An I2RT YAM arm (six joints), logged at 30 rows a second.
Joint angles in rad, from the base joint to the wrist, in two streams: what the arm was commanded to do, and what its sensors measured. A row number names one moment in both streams.
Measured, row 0: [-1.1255, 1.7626, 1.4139, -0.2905, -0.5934, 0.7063]
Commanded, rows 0 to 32: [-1.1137, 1.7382, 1.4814, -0.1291, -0.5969, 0.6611]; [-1.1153, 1.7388, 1.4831, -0.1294, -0.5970, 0.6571]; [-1.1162, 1.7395, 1.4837, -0.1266, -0.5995, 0.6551]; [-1.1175, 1.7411, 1.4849, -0.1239, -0.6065, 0.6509]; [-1.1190, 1.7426, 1.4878, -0.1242, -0.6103, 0.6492]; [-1.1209, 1.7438, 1.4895, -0.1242, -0.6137, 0.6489]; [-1.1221, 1.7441, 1.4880, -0.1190, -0.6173, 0.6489]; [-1.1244, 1.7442, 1.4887, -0.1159, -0.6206, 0.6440]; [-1.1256, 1.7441, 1.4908, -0.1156, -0.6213, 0.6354]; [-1.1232, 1.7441, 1.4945, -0.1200, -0.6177, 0.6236]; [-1.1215, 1.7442, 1.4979, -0.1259, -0.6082, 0.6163]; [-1.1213, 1.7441, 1.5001, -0.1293, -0.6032, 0.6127]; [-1.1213, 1.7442, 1.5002, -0.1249, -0.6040, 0.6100]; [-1.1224, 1.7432, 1.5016, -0.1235, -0.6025, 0.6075]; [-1.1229, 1.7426, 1.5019, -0.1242, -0.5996, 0.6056]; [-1.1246, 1.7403, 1.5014, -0.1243, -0.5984, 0.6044]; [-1.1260, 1.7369, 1.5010, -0.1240, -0.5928, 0.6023]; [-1.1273, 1.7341, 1.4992, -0.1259, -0.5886, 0.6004]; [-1.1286, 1.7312, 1.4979, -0.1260, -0.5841, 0.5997]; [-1.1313, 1.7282, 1.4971, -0.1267, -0.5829, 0.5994]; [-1.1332, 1.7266, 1.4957, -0.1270, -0.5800, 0.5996]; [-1.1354, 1.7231, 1.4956, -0.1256, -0.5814, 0.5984]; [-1.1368, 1.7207, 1.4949, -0.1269, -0.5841, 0.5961]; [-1.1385, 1.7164, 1.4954, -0.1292, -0.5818, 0.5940]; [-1.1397, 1.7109, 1.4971, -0.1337, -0.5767, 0.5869]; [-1.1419, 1.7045, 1.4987, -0.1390, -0.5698, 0.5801]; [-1.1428, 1.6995, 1.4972, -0.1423, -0.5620, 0.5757]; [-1.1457, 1.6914, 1.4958, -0.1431, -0.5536, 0.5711]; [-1.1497, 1.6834, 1.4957, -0.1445, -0.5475, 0.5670]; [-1.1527, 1.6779, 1.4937, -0.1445, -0.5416, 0.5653]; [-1.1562, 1.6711, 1.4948, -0.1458, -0.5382, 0.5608]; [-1.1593, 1.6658, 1.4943, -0.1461, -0.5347, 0.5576]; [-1.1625, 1.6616, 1.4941, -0.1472, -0.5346, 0.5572]
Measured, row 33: [-1.1519, 1.7279, 1.4597, -0.1898, -0.5568, 0.5900]
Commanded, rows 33 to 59: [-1.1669, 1.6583, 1.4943, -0.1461, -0.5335, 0.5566]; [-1.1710, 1.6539, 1.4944, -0.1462, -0.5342, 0.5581]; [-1.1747, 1.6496, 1.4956, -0.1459, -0.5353, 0.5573]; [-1.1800, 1.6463, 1.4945, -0.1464, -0.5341, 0.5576]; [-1.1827, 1.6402, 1.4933, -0.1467, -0.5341, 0.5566]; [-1.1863, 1.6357, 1.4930, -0.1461, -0.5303, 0.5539]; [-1.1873, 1.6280, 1.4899, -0.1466, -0.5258, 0.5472]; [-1.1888, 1.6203, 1.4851, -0.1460, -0.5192, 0.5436]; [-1.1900, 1.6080, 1.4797, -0.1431, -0.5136, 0.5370]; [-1.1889, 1.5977, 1.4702, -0.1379, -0.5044, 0.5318]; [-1.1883, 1.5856, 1.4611, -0.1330, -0.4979, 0.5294]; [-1.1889, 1.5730, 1.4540, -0.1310, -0.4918, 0.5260]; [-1.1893, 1.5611, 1.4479, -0.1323, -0.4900, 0.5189]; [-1.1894, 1.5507, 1.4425, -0.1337, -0.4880, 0.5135]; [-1.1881, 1.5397, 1.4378, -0.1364, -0.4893, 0.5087]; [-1.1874, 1.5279, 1.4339, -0.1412, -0.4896, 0.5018]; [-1.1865, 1.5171, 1.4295, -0.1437, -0.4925, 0.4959]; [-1.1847, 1.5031, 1.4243, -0.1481, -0.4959, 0.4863]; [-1.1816, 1.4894, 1.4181, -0.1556, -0.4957, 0.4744]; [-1.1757, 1.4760, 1.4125, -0.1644, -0.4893, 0.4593]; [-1.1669, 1.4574, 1.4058, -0.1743, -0.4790, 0.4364]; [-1.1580, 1.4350, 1.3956, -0.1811, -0.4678, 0.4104]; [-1.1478, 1.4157, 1.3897, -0.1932, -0.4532, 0.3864]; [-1.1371, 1.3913, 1.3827, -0.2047, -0.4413, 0.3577]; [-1.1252, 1.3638, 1.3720, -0.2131, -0.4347, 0.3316]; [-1.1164, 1.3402, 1.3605, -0.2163, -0.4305, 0.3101]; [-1.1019, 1.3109, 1.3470, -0.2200, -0.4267, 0.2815]
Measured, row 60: [-1.1305, 1.3823, 1.3724, -0.1974, -0.4690, 0.3885]
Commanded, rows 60 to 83: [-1.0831, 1.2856, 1.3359, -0.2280, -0.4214, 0.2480]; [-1.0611, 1.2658, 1.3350, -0.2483, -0.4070, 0.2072]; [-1.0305, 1.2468, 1.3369, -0.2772, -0.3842, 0.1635]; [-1.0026, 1.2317, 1.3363, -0.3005, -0.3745, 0.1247]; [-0.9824, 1.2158, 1.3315, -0.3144, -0.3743, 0.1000]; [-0.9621, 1.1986, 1.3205, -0.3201, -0.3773, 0.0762]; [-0.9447, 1.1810, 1.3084, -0.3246, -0.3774, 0.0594]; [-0.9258, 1.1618, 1.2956, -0.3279, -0.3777, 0.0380]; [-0.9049, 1.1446, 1.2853, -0.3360, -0.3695, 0.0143]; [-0.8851, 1.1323, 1.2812, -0.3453, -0.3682, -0.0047]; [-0.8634, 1.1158, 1.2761, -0.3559, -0.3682, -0.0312]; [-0.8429, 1.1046, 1.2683, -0.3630, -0.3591, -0.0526]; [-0.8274, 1.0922, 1.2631, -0.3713, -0.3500, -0.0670]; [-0.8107, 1.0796, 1.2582, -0.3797, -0.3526, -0.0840]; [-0.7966, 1.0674, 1.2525, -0.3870, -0.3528, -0.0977]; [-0.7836, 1.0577, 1.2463, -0.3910, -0.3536, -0.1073]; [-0.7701, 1.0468, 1.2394, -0.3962, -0.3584, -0.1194]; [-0.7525, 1.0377, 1.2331, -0.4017, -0.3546, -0.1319]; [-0.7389, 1.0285, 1.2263, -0.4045, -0.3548, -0.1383]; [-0.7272, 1.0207, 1.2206, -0.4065, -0.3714, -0.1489]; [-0.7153, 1.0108, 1.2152, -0.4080, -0.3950, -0.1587]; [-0.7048, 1.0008, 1.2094, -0.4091, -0.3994, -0.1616]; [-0.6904, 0.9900, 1.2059, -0.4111, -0.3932, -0.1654]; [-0.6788, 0.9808, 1.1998, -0.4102, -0.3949, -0.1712]
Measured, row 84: [-0.7055, 1.0119, 1.2129, -0.3954, -0.3805, -0.1265]
